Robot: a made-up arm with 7 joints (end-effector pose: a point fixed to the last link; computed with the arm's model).
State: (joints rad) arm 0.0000 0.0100 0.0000 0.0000 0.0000 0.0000 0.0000
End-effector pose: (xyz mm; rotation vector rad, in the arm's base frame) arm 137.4 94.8 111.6 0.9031 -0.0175 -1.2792
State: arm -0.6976 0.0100 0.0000 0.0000 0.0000 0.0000 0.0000
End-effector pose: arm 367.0 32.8 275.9 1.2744 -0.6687 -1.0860
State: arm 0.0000 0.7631 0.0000 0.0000 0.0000 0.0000 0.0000
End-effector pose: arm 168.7 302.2 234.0 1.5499 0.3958 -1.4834
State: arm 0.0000 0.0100 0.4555 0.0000 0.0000 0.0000 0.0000
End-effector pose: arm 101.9 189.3 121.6 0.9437 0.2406 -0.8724
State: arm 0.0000 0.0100 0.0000 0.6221 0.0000 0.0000 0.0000
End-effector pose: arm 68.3 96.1 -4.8 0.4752 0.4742 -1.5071
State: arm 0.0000 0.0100 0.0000 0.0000 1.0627 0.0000 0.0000
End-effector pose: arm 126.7 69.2 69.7 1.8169 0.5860 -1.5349
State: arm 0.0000 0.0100 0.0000 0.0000 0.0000 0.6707 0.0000
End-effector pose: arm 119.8 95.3 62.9 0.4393 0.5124 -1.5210
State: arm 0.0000 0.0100 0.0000 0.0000 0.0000 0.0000 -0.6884
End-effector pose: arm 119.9 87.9 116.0 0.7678 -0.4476 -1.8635
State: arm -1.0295 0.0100 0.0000 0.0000 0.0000 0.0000 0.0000
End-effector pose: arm 422.0 -5.2 398.5 1.4240 -0.9822 -0.9510
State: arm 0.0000 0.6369 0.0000 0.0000 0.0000 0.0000 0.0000
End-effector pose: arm 160.9 275.1 203.4 1.4411 0.3218 -1.4565
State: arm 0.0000 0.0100 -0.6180 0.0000 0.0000 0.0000 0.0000
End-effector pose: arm 115.4 -39.9 115.8 0.7861 -0.4013 -1.8058
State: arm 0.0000 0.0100 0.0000 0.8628 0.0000 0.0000 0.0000
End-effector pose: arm 24.5 96.5 -34.9 0.2941 0.6625 -1.5696
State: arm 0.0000 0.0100 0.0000 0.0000 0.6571 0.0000 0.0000
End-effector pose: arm 131.5 73.3 88.7 1.4671 0.3394 -1.4632
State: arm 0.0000 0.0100 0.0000 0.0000 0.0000 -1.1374 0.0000
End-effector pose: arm 92.5 94.2 183.5 1.5174 -0.9106 -0.6287
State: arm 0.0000 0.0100 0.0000 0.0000 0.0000 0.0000 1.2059
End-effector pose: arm 145.5 126.2 109.8 0.9336 0.6205 -0.1773
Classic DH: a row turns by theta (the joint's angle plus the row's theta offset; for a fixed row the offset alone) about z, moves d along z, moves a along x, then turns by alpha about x. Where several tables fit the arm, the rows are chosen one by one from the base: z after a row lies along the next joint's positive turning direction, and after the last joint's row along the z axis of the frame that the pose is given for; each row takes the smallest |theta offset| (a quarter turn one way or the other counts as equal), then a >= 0, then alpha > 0; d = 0 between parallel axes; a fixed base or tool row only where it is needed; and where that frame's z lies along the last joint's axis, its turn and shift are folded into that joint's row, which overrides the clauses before.
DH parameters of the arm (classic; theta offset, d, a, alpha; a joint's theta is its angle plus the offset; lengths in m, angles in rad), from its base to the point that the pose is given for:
base (fixed): -0.071 0.5041 0.0126 -1.3004
joint 1: -1.3111 0.0315 -0.034 -1.5708
joint 2: 1.2915 -0.0041 -0.0205 1.5708
joint 3: 1.5708 -0.3315 0.0011 -1.5708
joint 4: 1.5708 0.0558 0.0381 1.5708
joint 5: 0 0.1446 -0.025 -1.5708
joint 6: -1.5708 -0.0018 0.0578 1.5708
joint 7: -0.8424 0.0183 0.0286 1.0063
tool (fixed): -0.4298 0.0006 0 0

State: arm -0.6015 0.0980 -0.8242 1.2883 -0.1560 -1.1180 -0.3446
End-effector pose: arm 269.0 20.0 71.3 1.1999 -0.8315 -2.1993
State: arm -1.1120 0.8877 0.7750 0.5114 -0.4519 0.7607 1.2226
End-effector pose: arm 348.6 458.5 465.0 0.3920 0.4803 0.3609
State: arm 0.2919 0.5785 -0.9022 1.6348 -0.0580 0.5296 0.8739
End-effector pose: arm -235.9 418.3 137.1 -0.7085 -2.2450 1.1958
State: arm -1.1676 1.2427 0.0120 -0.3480 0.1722 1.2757 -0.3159
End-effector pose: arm 298.5 301.3 635.8 1.7408 0.5880 -0.6837
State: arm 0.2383 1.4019 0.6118 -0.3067 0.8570 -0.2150 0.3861
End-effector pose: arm 178.1 343.6 496.7 -2.7341 -0.5757 0.3477
